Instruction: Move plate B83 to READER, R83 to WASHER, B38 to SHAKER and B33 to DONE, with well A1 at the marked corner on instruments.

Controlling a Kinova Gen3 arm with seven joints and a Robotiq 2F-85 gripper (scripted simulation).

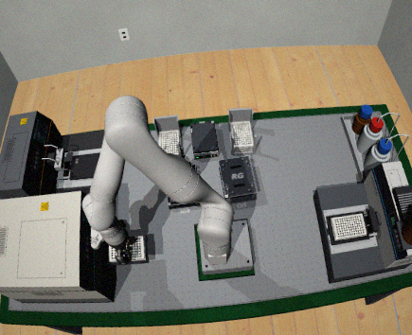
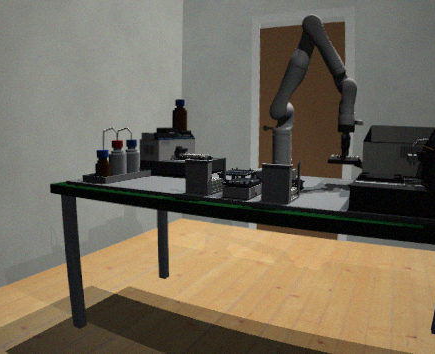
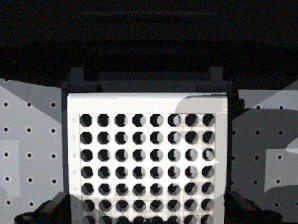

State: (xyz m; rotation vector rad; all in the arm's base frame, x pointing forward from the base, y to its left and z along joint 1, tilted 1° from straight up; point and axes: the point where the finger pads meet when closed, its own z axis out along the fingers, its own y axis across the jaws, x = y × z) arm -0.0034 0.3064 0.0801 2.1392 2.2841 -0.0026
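Right now my hand is 20 mm above the dark reader tray. The rest, counted from my hand: N6 nest (290 mm ahead, 180 mm to the right, 100 mm below); washer tray (360 mm ahead, 190 mm to the left, 40 mm below); white reader housing (20 mm behind, 290 mm to the left, 110 mm above).
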